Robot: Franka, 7 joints.
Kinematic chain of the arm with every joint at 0, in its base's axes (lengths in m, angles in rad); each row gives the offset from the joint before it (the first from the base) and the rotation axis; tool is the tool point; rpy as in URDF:
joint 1: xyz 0 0 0.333 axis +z
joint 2: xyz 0 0 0 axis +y
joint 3: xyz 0 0 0.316 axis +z
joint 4: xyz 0.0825 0 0 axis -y
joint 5: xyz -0.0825 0 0.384 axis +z
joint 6: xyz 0 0 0 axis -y
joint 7: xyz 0.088 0 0 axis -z
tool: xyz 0 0 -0.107 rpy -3.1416 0 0
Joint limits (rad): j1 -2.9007..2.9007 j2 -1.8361..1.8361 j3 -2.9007..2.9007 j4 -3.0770..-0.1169 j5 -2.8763..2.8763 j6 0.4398..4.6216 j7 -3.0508..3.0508
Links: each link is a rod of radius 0.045 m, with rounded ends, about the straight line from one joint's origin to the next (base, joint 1, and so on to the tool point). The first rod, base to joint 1, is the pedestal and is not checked.
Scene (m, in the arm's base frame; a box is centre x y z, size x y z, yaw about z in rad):
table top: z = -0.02
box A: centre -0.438 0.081 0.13 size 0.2 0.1 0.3 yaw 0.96
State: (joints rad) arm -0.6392 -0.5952 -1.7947 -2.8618 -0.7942 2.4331 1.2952
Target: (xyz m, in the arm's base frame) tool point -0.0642 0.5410 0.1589
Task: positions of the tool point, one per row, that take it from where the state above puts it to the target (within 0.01 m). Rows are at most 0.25 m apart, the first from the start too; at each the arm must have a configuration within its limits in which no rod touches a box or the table.
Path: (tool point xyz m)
1: -0.2432 -0.3154 0.2227
2: -0.3221 -0.3569 0.3164
3: -0.3792 -0.3812 0.4315
4: -0.4101 -0.3880 0.5590
5: -0.4137 -0.3785 0.6896
6: -0.5564 -0.2177 0.5896
7: -0.6172 -0.0127 0.4843
8: -0.5854 0.1995 0.3814
9: -0.4669 0.3816 0.2886
10: -0.2826 0.5020 0.2128
11: -0.0642 0.5410 0.1589

